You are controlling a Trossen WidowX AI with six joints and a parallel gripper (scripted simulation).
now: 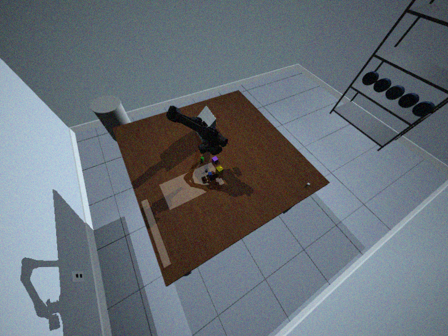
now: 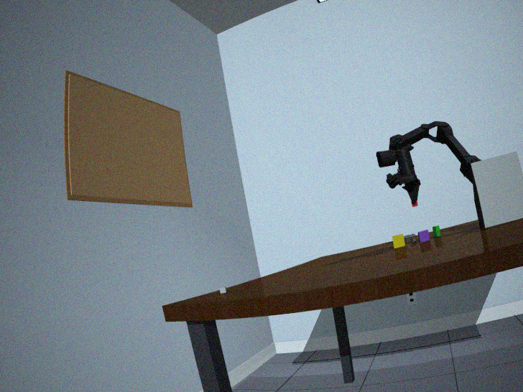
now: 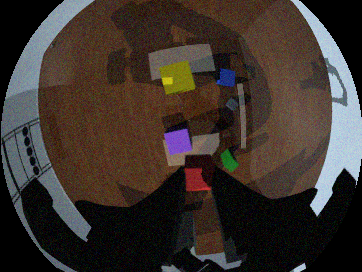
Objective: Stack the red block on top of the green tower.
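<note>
Right now my gripper tip is 10 mm past the purple block, 30 mm to the right of it and 120 mm above it. Also, from my gripper tip: yellow block: 90 mm ahead, 10 mm to the left, 120 mm below; then red block: right at my gripper tip; then small blue block: 80 mm ahead, 70 mm to the right, 120 mm below.
</note>
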